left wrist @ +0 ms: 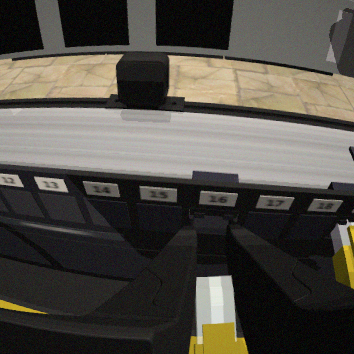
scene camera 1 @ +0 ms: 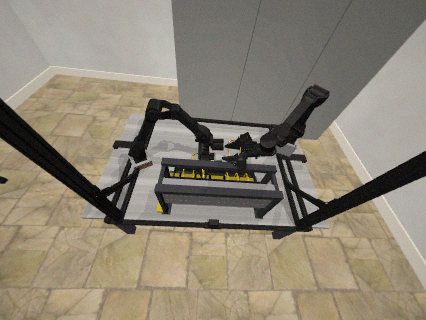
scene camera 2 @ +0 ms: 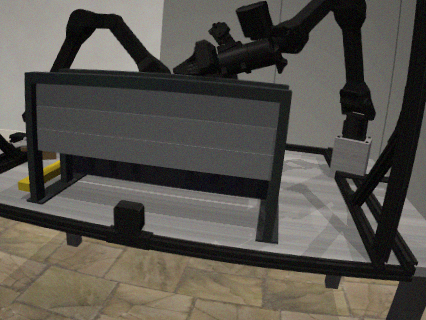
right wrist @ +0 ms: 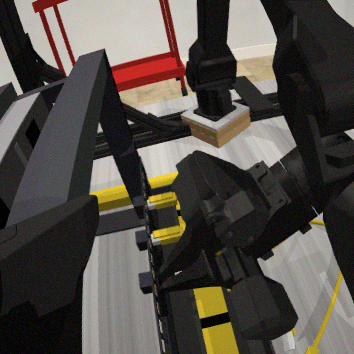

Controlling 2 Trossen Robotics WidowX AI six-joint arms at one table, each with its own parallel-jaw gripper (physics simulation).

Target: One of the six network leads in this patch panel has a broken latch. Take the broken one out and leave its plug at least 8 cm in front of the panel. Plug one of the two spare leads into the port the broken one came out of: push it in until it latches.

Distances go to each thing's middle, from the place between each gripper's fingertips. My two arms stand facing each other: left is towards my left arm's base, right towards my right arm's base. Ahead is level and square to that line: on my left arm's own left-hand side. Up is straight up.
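The black tray [left wrist: 52, 291] is 220 mm below my right hand, 20 mm to the left of it and 10 mm behind it. As for the port label strip [left wrist: 197, 193], my right hand is 50 mm past it, 20 mm to the right of it and 150 mm above it.
The strip is 6 cm to the right of my left hand, 1 cm behind it and 2 cm above it, while the tray, which I can see, is 3 cm ahead of my left hand, 7 cm to the right of it and 4 cm below it.
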